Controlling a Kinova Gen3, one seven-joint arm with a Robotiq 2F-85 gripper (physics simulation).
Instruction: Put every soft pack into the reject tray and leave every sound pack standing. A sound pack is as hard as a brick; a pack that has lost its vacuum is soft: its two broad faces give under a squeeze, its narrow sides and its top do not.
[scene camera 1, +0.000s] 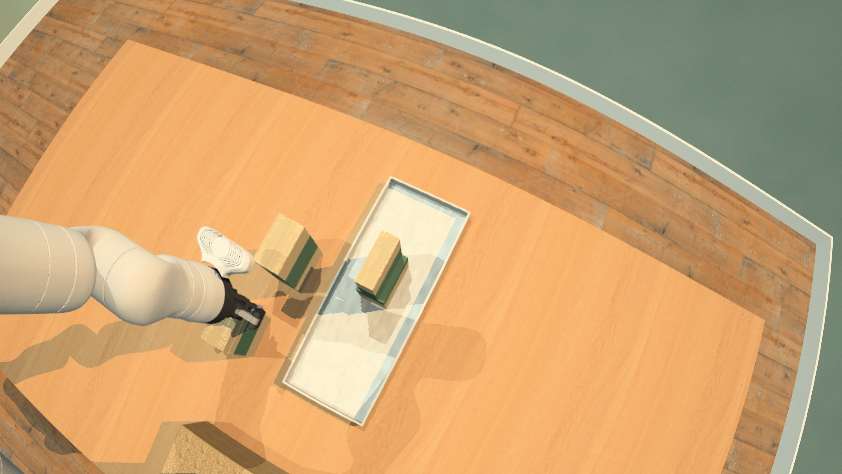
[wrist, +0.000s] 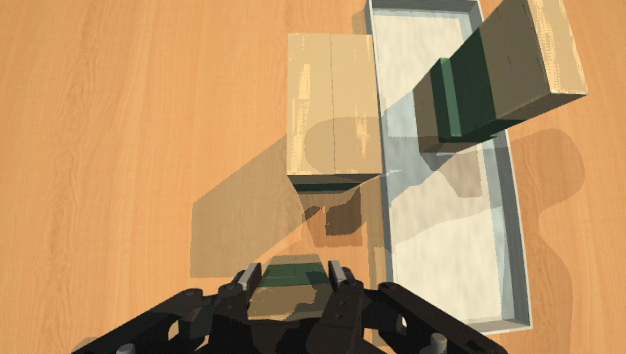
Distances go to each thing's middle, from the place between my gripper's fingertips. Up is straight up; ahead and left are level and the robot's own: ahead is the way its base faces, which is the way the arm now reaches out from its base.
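Labels:
The reject tray (scene camera 1: 352, 345) is 13 cm ahead of my hand, 15 cm to the right of it and 7 cm below it.

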